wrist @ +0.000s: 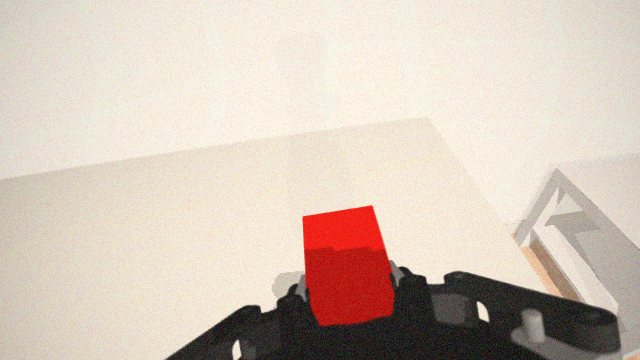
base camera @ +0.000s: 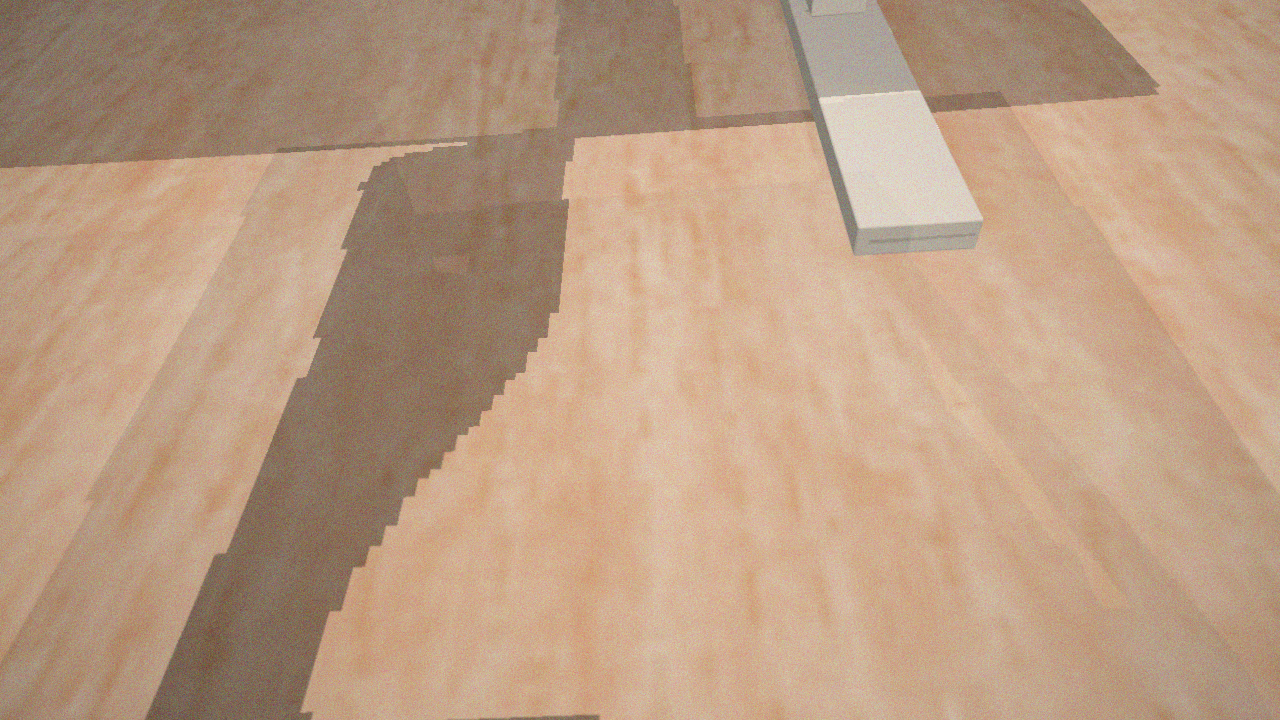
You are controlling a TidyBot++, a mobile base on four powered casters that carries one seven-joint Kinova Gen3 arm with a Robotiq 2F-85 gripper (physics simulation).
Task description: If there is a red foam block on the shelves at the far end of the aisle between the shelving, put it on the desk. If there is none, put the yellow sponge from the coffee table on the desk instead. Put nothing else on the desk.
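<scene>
In the wrist view a red foam block is held between the fingertips of my gripper, which is shut on it. The block's upper part is bright and its lower part is shaded. Behind and below it in the wrist view is the pale top of the desk; a small grey shadow lies on it just left of the block. How high the block is above the desk top I cannot tell. The yellow sponge and the coffee table do not show in the base camera view.
A pale wall rises behind the desk. A grey-white frame-like piece of furniture stands at the right of the wrist view. In the base camera view a light grey foot bar lies on the wooden floor, with shadows to its left.
</scene>
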